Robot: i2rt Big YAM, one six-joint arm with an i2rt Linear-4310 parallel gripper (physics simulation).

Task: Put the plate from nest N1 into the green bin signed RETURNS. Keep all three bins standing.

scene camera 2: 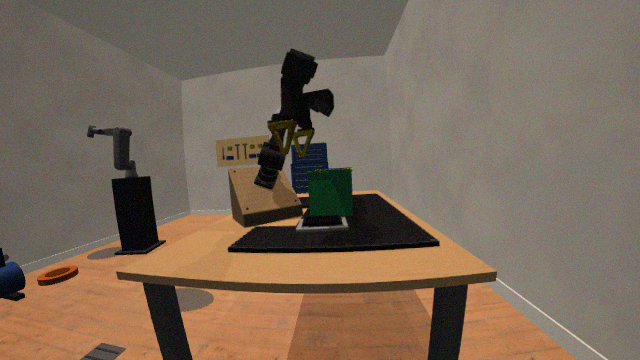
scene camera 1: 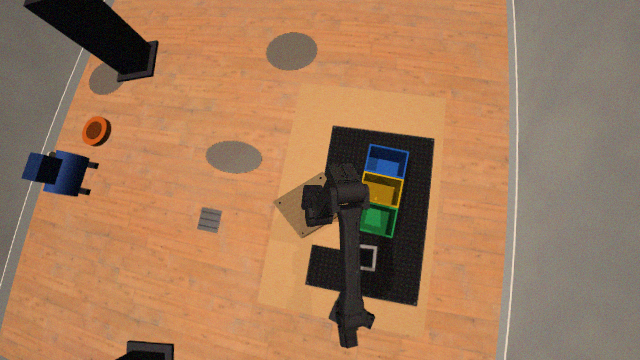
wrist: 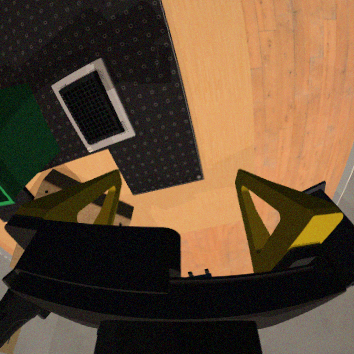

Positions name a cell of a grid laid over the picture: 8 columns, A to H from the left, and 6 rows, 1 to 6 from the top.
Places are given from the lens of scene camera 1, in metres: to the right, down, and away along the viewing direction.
green bin (scene camera 1: E4): 0.30, 0.20, 1.22
yellow bin (scene camera 1: E4): 0.34, 0.05, 1.25
blue bin (scene camera 1: E3): 0.33, -0.10, 1.28
